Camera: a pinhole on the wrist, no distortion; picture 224 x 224 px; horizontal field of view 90.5 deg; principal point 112.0 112.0 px. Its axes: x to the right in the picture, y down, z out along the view. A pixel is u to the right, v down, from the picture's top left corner.
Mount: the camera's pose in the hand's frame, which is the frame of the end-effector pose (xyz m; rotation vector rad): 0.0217 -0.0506 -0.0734 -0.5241 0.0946 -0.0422
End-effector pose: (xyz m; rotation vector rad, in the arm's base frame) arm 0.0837 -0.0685 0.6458 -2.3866 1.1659 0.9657
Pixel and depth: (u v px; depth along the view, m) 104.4 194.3 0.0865
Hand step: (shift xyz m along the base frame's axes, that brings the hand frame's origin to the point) -0.0134 -0.0609 0.0051
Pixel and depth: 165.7 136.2 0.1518
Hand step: -0.0049 -0.0749 -0.1010
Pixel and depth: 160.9 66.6 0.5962
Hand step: -0.1006 0.0849 -0.6257
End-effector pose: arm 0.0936 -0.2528 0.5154 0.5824 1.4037 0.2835
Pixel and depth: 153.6 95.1 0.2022
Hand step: 0.1294 0.0522 -0.0820
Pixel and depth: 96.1 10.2 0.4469
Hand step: 0.4818 -0.2616 -0.0633
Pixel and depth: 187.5 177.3 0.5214
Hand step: 0.3274 0.5557 -0.1086
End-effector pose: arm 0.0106 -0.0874 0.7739 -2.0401 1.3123 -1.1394
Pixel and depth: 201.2 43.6 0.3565
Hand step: 0.3781 -0.2856 0.0164
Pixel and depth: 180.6 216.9 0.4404
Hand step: -0.1315 -0.5372 -0.2809
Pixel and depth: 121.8 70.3 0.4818
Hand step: 0.3636 -0.1353 -0.2157
